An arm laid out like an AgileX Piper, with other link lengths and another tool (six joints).
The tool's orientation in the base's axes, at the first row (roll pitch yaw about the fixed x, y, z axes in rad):
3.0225 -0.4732 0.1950
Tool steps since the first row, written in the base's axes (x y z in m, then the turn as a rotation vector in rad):
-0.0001 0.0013 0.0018 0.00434 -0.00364 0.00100
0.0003 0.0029 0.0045 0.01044 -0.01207 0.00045
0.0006 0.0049 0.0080 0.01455 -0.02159 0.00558
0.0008 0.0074 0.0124 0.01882 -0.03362 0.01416
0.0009 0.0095 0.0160 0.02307 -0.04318 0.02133
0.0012 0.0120 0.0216 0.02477 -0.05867 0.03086
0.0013 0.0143 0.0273 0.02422 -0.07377 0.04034
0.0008 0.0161 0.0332 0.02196 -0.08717 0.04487
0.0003 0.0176 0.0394 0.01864 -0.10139 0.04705
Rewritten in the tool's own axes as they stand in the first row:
0.0010 -0.0011 -0.0017 0.00362 0.00429 0.00125
0.0028 -0.0023 -0.0039 0.00724 0.01339 0.00483
0.0050 -0.0039 -0.0069 0.01153 0.02387 0.00249
0.0076 -0.0059 -0.0108 0.01709 0.03722 -0.00276
0.0097 -0.0075 -0.0140 0.02242 0.04798 -0.00683
0.0130 -0.0094 -0.0189 0.02558 0.06448 -0.01401
0.0160 -0.0110 -0.0239 0.02681 0.08027 -0.02221
0.0186 -0.0122 -0.0294 0.02459 0.09363 -0.02688
0.0213 -0.0131 -0.0352 0.02023 0.10740 -0.02995

